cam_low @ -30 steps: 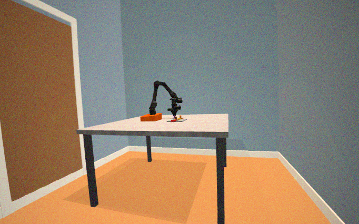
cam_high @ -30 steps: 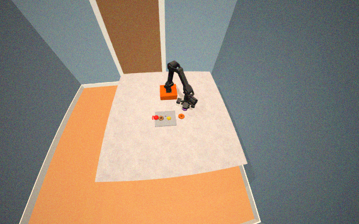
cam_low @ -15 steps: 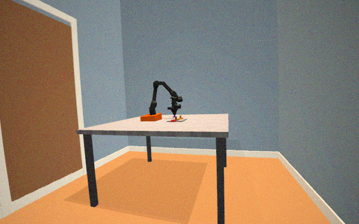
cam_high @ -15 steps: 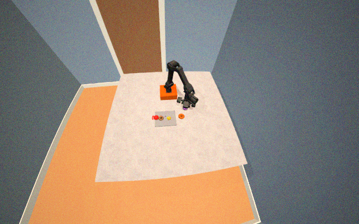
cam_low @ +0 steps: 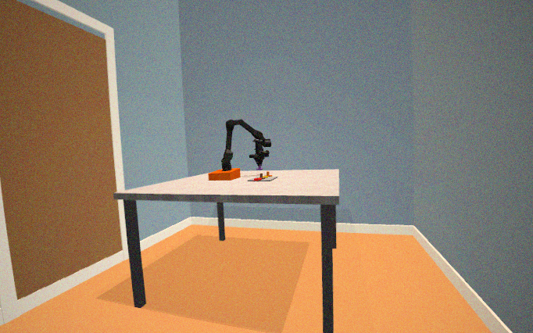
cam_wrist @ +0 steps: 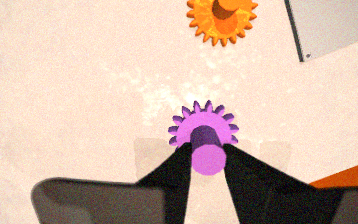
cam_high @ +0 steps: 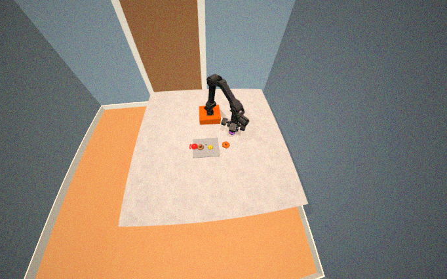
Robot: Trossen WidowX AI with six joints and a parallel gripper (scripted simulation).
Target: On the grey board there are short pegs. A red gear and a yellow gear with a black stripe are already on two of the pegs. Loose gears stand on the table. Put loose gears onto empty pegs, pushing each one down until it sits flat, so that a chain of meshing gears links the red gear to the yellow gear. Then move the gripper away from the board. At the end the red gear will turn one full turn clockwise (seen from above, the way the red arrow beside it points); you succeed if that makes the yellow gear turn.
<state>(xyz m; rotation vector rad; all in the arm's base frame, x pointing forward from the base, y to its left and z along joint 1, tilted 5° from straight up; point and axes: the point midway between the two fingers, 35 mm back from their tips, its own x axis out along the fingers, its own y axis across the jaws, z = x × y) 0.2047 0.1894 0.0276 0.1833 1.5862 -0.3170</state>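
The yellow gear is 120 mm ahead of my gripper tip, 180 mm to the right of it and 70 mm below it. From my gripper tip the other things lie so: purple gear 10 mm below; then orange gear 90 mm ahead, 50 mm to the right, 70 mm below; then brown gear 120 mm ahead, 250 mm to the right, 60 mm below.
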